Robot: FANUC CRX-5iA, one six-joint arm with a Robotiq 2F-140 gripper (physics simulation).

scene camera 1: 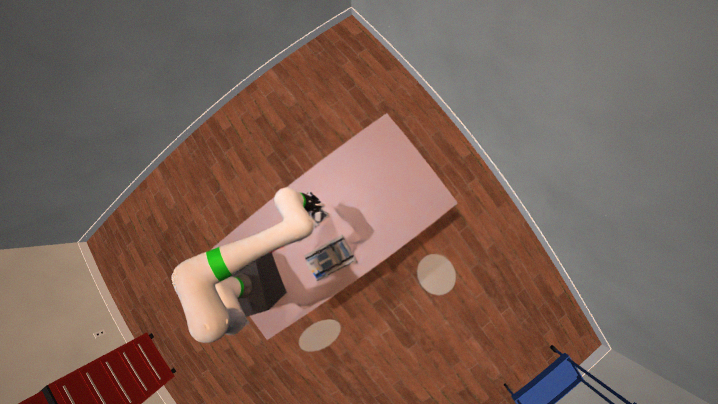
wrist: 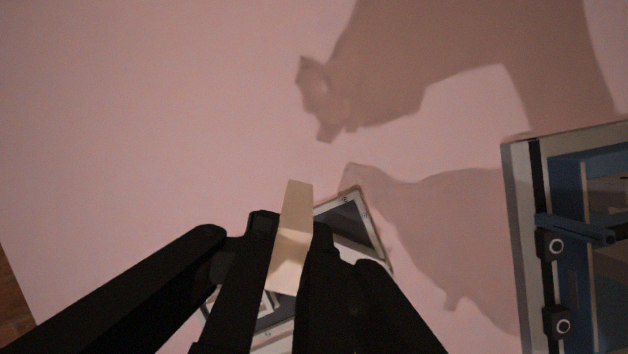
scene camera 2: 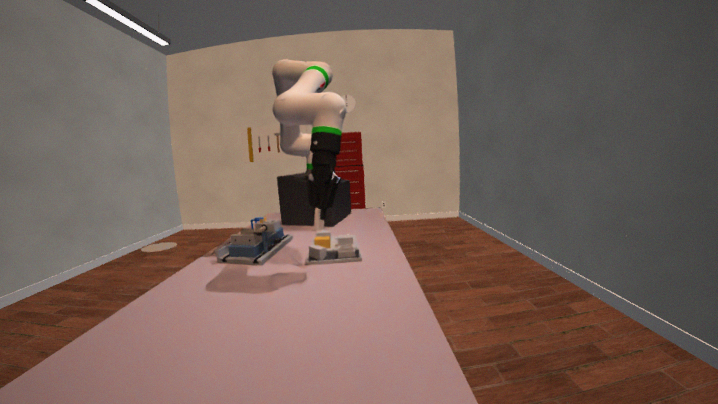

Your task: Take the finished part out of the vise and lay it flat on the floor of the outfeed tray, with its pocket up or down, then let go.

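Observation:
My gripper is shut with nothing between its pale fingertips. It hangs above the table, over or near a low grey-rimmed tray with a dark floor; I cannot tell if this is the outfeed tray. Pale grey blocks and a yellow block show at this tray, whose contents are mostly hidden by my fingers in the wrist view. The blue and grey vise stands beside it. Grey-beige shapes show in the vise, but I cannot tell which is the finished part.
The pink table carries both fixtures. A dark pedestal block stands at the arm's base. The vise's blue handle reaches out over its rail. Round pale discs lie or stand beside the table.

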